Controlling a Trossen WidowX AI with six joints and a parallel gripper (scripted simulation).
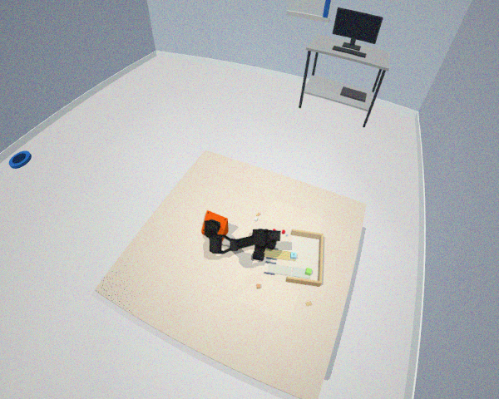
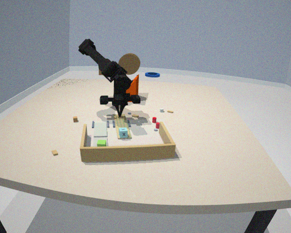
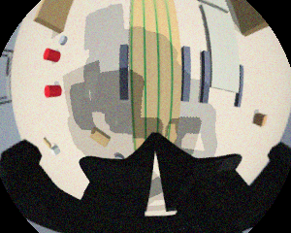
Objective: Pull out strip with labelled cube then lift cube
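Now: the strip 9 cm ahead of my gripper tip and 2 cm to the left of it. From my gripper tip the other things lie so: labelled cube (19 cm ahead, 4 cm to the left, 2 cm above).
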